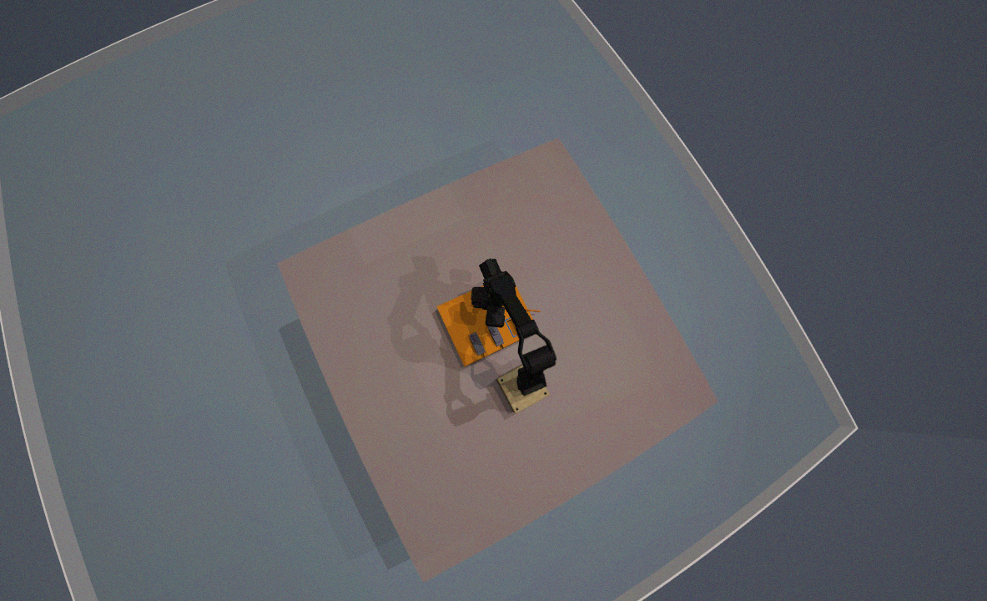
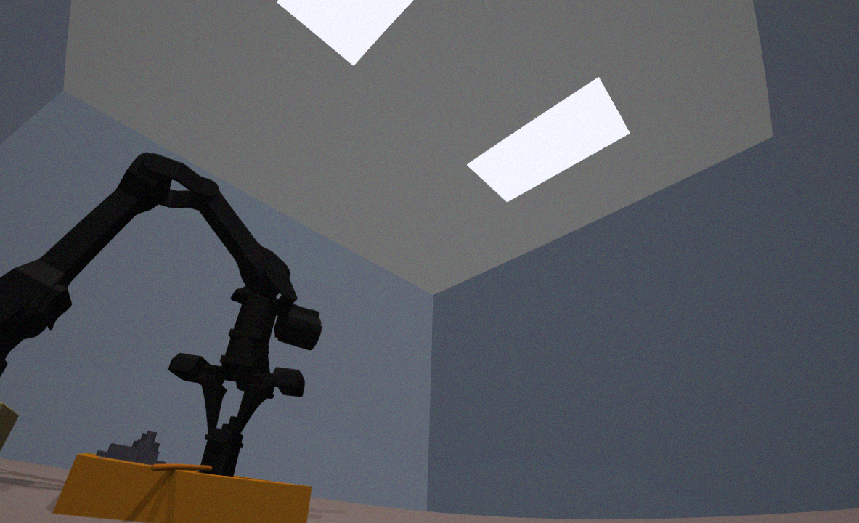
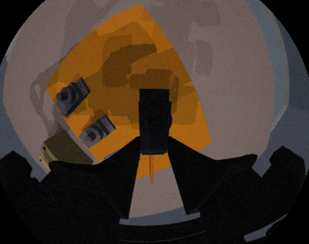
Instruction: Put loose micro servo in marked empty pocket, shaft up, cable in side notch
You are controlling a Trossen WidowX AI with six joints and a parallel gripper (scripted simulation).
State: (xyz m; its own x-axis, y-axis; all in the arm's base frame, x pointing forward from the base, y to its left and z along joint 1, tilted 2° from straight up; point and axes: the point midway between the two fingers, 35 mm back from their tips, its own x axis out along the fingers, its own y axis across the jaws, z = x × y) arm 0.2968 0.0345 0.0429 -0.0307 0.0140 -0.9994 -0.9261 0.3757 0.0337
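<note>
Right now the orange deck is 70 mm below my gripper tip and 40 mm to the left of it.
</note>
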